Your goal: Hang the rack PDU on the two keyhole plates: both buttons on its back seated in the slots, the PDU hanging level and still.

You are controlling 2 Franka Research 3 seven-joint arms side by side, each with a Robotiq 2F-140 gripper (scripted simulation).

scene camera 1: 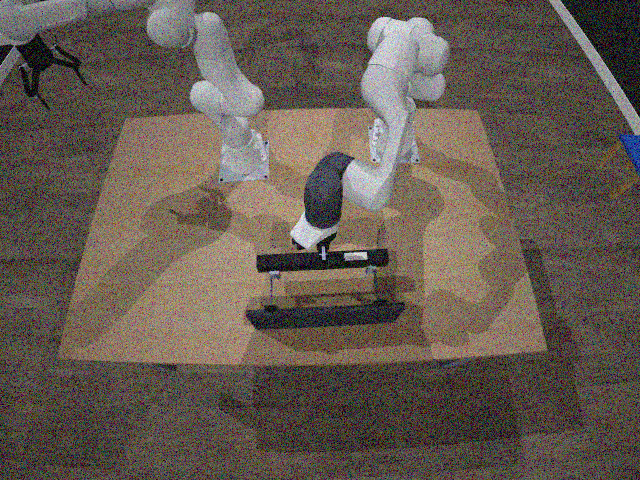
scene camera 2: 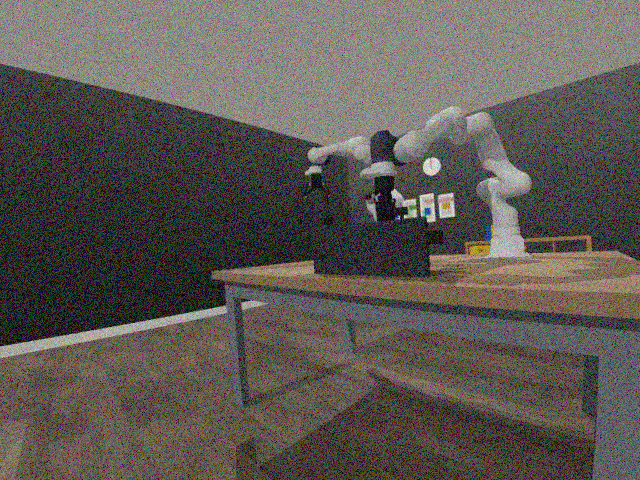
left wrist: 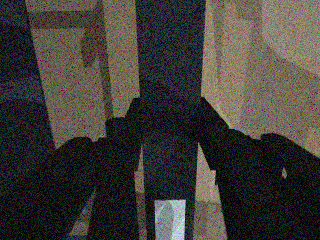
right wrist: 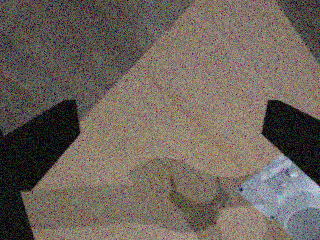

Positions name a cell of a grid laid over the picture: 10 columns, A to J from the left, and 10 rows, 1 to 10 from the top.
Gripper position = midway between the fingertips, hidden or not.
I see my left gripper (left wrist: F5), my right gripper (scene camera 1: B2) and a rack PDU (scene camera 1: E6).
The rack PDU also shows in the left wrist view (left wrist: F2). My right gripper also shows in the right wrist view (right wrist: F5). The right wrist view does not show the rack PDU: it is out of frame.
